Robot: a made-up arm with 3 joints. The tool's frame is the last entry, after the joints. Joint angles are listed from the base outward. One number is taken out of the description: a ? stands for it. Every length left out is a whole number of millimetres.
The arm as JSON. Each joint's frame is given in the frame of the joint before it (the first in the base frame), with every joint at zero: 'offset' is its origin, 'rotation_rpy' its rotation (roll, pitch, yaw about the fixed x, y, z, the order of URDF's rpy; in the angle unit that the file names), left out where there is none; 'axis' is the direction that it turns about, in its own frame. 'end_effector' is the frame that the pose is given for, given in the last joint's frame.
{
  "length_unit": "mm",
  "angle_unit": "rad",
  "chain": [
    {
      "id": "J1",
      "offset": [
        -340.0,
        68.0,
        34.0
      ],
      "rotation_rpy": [
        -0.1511,
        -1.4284,
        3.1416
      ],
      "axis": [
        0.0,
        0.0,
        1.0
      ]
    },
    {
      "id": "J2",
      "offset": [
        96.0,
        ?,
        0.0
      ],
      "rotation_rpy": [
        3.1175,
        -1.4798,
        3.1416
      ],
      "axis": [
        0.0,
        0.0,
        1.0
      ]
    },
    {
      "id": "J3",
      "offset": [
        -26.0,
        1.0,
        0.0
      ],
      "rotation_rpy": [
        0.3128,
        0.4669,
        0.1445
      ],
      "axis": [
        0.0,
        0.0,
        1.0
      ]
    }
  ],
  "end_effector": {
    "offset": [
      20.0,
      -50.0,
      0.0
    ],
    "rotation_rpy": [
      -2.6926,
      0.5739,
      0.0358
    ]
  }
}
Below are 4 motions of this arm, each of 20 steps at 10 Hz.
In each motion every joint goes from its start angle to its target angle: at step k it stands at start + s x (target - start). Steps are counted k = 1, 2, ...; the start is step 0. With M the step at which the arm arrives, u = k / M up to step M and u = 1 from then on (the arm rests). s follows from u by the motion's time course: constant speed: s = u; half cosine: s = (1 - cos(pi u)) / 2; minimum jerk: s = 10 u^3 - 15 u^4 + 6 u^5.
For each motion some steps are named. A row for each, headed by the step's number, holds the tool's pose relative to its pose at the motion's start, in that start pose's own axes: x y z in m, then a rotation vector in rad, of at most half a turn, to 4 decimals.
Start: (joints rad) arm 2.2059 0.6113 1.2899
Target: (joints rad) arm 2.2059 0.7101 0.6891
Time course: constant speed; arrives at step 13
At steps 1, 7, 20:
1: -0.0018 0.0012 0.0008 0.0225 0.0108 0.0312
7: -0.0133 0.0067 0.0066 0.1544 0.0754 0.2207
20: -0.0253 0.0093 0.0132 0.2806 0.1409 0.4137

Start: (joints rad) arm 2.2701 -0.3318 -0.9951
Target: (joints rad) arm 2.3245 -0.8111 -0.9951
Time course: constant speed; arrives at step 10
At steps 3, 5, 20:
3: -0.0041 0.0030 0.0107 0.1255 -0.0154 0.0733
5: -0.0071 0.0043 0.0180 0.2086 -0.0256 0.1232
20: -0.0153 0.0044 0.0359 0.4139 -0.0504 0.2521

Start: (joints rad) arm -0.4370 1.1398 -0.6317
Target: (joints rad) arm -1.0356 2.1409 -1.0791
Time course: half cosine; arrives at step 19
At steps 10, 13, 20:
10: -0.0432 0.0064 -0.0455 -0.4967 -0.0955 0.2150
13: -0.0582 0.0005 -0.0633 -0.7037 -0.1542 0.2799
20: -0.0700 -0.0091 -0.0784 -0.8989 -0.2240 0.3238

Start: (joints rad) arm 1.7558 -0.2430 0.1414
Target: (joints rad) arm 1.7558 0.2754 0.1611
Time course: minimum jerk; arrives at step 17
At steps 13, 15, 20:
13: 0.0109 -0.0078 -0.0142 -0.3831 -0.2597 -0.1542
15: 0.0119 -0.0087 -0.0151 -0.4145 -0.2813 -0.1668
20: 0.0120 -0.0089 -0.0152 -0.4202 -0.2852 -0.1691

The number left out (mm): -99.0
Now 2 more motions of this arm.
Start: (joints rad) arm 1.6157 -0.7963 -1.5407
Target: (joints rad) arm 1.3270 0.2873 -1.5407
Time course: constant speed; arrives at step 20
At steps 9, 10, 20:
9: 0.0084 -0.0312 -0.0358 -0.2886 0.1740 -0.3902
10: 0.0081 -0.0352 -0.0396 -0.3222 0.1961 -0.4311
20: -0.0082 -0.0764 -0.0723 -0.6782 0.4413 -0.8071

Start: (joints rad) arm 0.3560 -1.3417 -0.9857
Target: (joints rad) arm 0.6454 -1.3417 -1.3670
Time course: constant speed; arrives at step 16
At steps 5, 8, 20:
5: -0.0040 0.0109 0.0083 0.0311 -0.0020 0.1609
8: -0.0071 0.0170 0.0130 0.0462 0.0004 0.2580
20: -0.0176 0.0311 0.0247 0.0733 0.0199 0.5180

